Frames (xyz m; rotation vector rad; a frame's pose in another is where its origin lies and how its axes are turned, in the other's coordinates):
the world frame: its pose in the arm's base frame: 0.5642 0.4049 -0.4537 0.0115 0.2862 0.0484
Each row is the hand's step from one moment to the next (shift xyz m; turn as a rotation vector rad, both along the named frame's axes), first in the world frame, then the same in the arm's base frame.
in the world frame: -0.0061 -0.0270 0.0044 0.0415 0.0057 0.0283
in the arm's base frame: -0.0034 -0.0273 0.0054 0.0475 0.0076 0.0156
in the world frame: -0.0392 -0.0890 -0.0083 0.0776 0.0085 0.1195
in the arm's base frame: -0.0358 -0.0908 0.0015 0.1077 0.0118 0.0929
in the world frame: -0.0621 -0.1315 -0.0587 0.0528 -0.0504 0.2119
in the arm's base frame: -0.0700 -0.1341 -0.0412 0.1128 -0.0487 0.1875
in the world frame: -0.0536 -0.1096 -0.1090 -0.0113 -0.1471 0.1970
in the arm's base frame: -0.0771 -0.1116 -0.0914 0.0516 -0.1484 0.1895
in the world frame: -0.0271 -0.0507 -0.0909 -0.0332 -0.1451 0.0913
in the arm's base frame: -0.0493 -0.0516 -0.0805 0.0007 -0.1470 0.0943
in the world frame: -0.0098 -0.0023 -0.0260 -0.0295 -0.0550 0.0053
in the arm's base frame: -0.0166 -0.0027 -0.0222 -0.0242 -0.0564 0.0124
